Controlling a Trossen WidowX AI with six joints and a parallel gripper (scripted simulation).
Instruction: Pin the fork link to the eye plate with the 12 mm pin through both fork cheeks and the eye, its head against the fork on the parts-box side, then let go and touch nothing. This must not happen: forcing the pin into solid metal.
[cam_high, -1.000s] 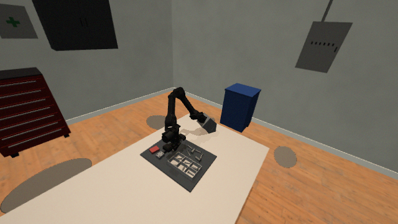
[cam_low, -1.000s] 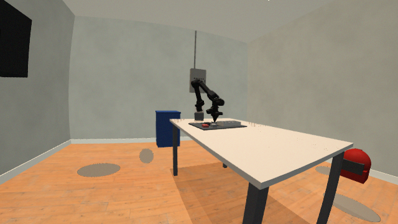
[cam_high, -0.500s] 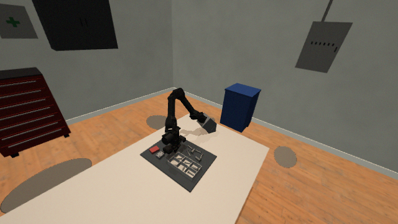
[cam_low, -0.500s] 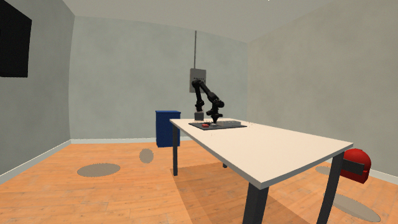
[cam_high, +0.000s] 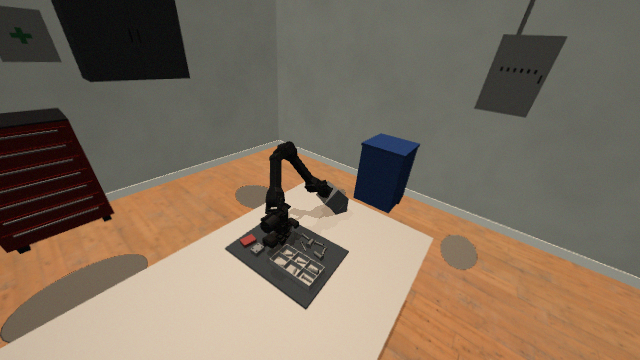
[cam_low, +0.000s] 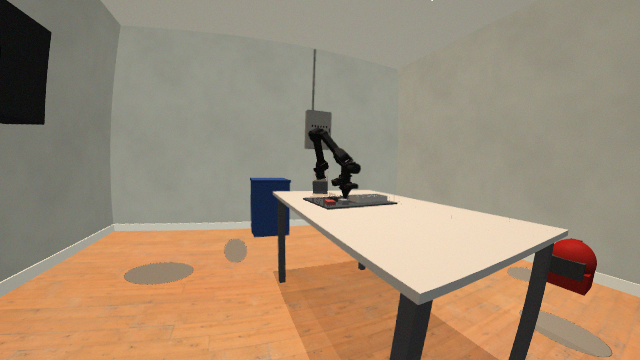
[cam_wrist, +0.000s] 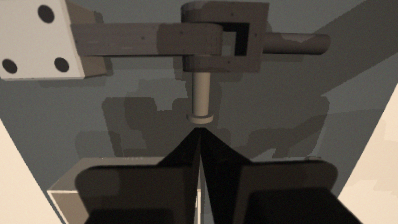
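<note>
Right now the dark mat is 50 mm below my hand and 30 mm to the left of it. From my hand the other things lie so: eye plate: 70 mm to the right, 30 mm below, 10 mm ahead; then fork link: 70 mm to the right, 30 mm below, 20 mm behind; then grey block: 90 mm ahead, 70 mm to the right, 20 mm below.
</note>
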